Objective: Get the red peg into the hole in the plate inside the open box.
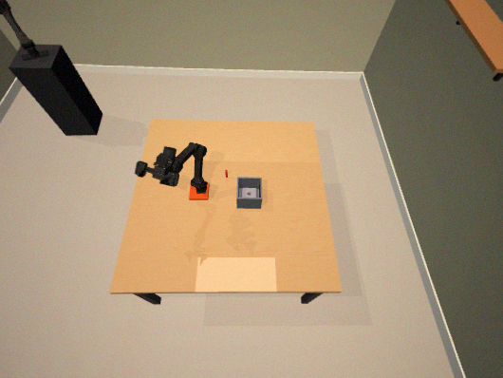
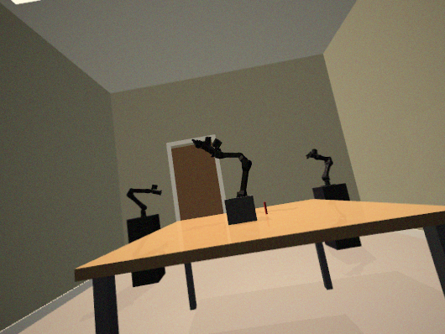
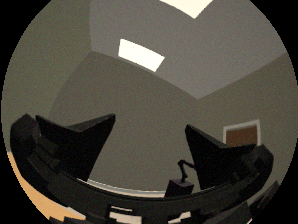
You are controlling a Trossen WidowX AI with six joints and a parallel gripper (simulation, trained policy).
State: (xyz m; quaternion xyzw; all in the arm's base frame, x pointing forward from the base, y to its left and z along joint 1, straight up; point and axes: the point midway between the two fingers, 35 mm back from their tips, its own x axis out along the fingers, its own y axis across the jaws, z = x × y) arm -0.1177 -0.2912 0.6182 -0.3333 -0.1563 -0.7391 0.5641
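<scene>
Now: gripper tip 30 cm short of the red peg, 42 cm to the right of it and 62 cm above it. Also, from my gripper tip: plate: 44 cm ahead, 25 cm to the left, 62 cm below.
</scene>
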